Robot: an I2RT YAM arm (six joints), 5 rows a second.
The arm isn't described. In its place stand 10 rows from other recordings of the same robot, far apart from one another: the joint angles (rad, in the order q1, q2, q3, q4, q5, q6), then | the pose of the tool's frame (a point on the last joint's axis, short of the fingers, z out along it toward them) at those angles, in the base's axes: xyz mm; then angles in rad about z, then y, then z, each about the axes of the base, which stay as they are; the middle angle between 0 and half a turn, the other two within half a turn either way.
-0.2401, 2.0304, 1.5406, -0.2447, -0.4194, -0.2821 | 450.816 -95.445 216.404 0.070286 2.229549 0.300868
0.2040, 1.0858, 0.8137, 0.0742, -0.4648, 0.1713 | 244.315 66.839 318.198 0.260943 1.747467 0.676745
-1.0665, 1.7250, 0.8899, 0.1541, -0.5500, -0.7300 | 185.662 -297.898 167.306 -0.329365 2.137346 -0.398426
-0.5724, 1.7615, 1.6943, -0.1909, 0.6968, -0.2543 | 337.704 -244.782 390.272 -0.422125 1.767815 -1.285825
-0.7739, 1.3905, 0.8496, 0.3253, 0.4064, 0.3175 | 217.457 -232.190 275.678 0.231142 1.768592 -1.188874
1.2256, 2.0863, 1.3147, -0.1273, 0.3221, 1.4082 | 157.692 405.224 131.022 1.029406 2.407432 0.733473
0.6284, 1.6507, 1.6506, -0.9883, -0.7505, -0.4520 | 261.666 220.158 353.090 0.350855 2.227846 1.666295
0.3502, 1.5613, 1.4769, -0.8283, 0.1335, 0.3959 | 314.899 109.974 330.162 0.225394 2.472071 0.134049
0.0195, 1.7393, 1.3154, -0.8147, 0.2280, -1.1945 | 347.802 -1.265 224.942 -1.774519 2.741086 -0.598903
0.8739, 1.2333, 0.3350, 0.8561, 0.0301, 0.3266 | 155.906 184.599 203.706 0.325329 1.612977 0.843773
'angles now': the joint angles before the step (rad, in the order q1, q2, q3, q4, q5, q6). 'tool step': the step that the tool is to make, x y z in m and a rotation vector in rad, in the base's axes. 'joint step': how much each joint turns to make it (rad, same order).
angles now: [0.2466 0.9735 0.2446 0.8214 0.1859 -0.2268]
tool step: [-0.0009 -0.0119 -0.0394 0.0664 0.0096 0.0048]
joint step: [-0.0686 0.1896 -0.1232 0.3061 -0.0672 0.0741]
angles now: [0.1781 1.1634 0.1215 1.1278 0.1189 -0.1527]
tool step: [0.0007 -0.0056 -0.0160 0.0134 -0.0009 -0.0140]
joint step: [-0.0310 0.1411 -0.0388 0.1813 -0.0159 0.0146]
